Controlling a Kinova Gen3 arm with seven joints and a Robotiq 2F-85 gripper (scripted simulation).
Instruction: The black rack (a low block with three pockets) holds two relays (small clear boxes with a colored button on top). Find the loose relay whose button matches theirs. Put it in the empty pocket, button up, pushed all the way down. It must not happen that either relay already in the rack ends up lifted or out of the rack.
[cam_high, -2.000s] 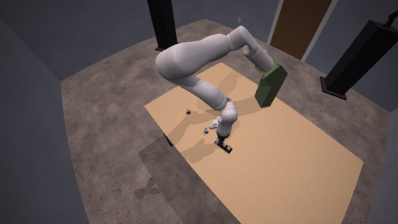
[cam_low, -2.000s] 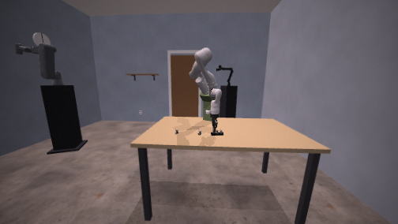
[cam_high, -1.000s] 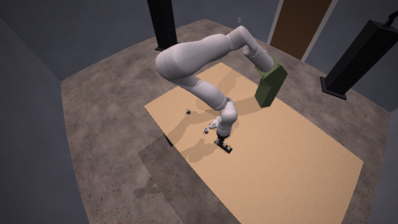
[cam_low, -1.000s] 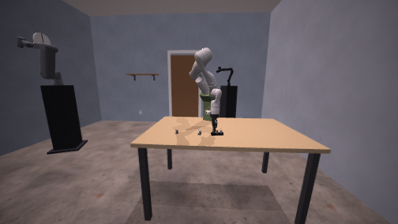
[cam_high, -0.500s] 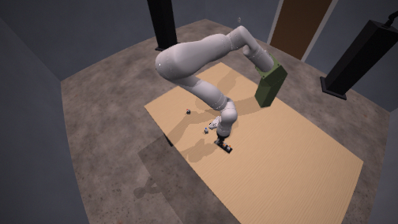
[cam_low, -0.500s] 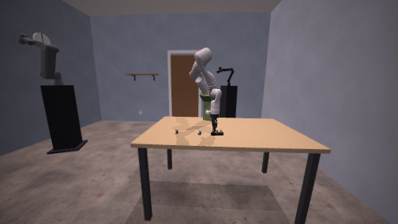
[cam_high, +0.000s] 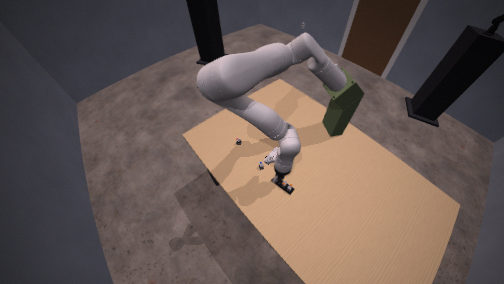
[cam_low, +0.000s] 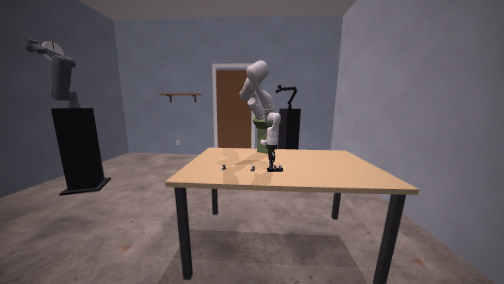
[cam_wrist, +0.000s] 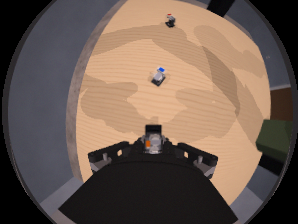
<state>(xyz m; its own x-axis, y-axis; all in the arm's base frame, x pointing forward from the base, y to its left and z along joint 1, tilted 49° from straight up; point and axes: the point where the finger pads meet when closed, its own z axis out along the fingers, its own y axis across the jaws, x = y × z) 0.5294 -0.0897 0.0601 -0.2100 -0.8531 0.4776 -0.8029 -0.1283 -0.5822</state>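
The rack lies 40 mm below my hand, 30 mm to the left of it and 10 mm ahead of it.
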